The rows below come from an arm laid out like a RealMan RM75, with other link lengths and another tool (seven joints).
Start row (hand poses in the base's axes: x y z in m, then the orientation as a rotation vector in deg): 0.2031 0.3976 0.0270 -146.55 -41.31 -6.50
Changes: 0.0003 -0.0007 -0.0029 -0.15 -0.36 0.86; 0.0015 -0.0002 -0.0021 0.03 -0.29 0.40; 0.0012 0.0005 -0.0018 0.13 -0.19 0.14; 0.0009 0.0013 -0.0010 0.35 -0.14 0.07; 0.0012 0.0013 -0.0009 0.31 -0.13 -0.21; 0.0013 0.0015 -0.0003 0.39 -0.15 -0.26; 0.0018 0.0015 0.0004 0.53 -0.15 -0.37; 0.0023 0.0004 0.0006 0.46 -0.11 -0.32; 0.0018 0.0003 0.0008 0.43 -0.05 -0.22; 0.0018 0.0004 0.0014 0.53 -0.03 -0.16; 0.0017 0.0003 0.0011 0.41 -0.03 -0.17; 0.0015 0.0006 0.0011 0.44 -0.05 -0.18; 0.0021 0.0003 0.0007 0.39 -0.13 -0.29; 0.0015 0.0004 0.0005 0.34 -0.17 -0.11; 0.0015 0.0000 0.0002 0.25 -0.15 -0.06; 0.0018 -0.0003 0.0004 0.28 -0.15 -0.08; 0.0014 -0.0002 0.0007 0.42 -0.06 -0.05; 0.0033 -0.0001 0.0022 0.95 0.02 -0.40; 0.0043 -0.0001 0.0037 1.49 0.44 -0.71; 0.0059 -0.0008 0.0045 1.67 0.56 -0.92; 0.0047 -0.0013 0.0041 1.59 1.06 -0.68; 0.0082 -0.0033 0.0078 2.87 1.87 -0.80
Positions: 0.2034 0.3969 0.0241 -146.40 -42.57 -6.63; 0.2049 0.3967 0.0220 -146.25 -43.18 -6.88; 0.2061 0.3972 0.0202 -146.09 -43.40 -7.12; 0.2070 0.3985 0.0192 -145.75 -43.46 -7.40; 0.2082 0.3998 0.0183 -145.56 -43.17 -7.74; 0.2095 0.4013 0.0180 -145.31 -42.80 -8.15; 0.2113 0.4028 0.0184 -144.98 -42.26 -8.64; 0.2136 0.4032 0.0190 -144.68 -41.79 -9.04; 0.2154 0.4035 0.0198 -144.37 -41.43 -9.32; 0.2172 0.4039 0.0212 -143.93 -41.11 -9.58; 0.2189 0.4042 0.0223 -143.61 -40.81 -9.81; 0.2204 0.4048 0.0234 -143.27 -40.49 -10.08; 0.2225 0.4051 0.0241 -143.02 -40.08 -10.47; 0.2240 0.4055 0.0246 -142.75 -39.93 -10.83; 0.2255 0.4055 0.0248 -142.55 -39.85 -11.12; 0.2273 0.4052 0.0252 -142.32 -39.74 -11.42; 0.2287 0.4050 0.0259 -141.94 -39.59 -11.64; 0.2320 0.4049 0.0281 -141.19 -38.84 -12.05; 0.2363 0.4048 0.0318 -140.02 -37.40 -12.21; 0.2422 0.4040 0.0363 -138.74 -35.62 -12.35; 0.2469 0.4027 0.0404 -137.42 -33.94 -11.75; 0.2551 0.3994 0.0482 -134.86 -31.48 -10.56
